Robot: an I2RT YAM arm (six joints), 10 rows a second.
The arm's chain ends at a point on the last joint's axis. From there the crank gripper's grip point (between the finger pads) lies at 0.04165 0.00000 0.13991 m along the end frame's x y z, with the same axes.
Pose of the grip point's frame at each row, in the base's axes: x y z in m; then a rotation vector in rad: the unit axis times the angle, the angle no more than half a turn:
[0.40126, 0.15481, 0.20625, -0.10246, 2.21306, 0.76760]
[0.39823, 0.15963, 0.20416, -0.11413, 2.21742, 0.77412]
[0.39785, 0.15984, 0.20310, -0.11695, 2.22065, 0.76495]
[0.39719, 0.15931, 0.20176, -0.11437, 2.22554, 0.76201]
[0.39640, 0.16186, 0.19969, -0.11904, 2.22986, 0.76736]
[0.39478, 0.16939, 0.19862, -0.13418, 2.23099, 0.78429]
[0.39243, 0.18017, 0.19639, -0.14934, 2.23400, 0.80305]
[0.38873, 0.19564, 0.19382, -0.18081, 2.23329, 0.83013]
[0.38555, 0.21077, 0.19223, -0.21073, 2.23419, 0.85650]
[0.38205, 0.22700, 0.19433, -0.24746, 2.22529, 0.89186]
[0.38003, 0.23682, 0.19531, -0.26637, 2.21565, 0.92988]
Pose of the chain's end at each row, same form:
[0.33918, 0.07015, 0.30769, -0.10246, 2.21306, 0.76760]
[0.33745, 0.07431, 0.30582, -0.11413, 2.21742, 0.77412]
[0.33700, 0.07538, 0.30544, -0.11695, 2.22065, 0.76495]
[0.33661, 0.07523, 0.30457, -0.11437, 2.22554, 0.76201]
[0.33678, 0.07731, 0.30268, -0.11904, 2.22986, 0.76736]
[0.33685, 0.08317, 0.30119, -0.13418, 2.23099, 0.78429]
[0.33655, 0.09219, 0.29860, -0.14934, 2.23400, 0.80305]
[0.33575, 0.10501, 0.29526, -0.18081, 2.23329, 0.83013]
[0.33566, 0.11771, 0.29303, -0.21073, 2.23419, 0.85650]
[0.33526, 0.13062, 0.29348, -0.24746, 2.22529, 0.89186]
[0.33579, 0.13709, 0.29229, -0.26637, 2.21565, 0.92988]

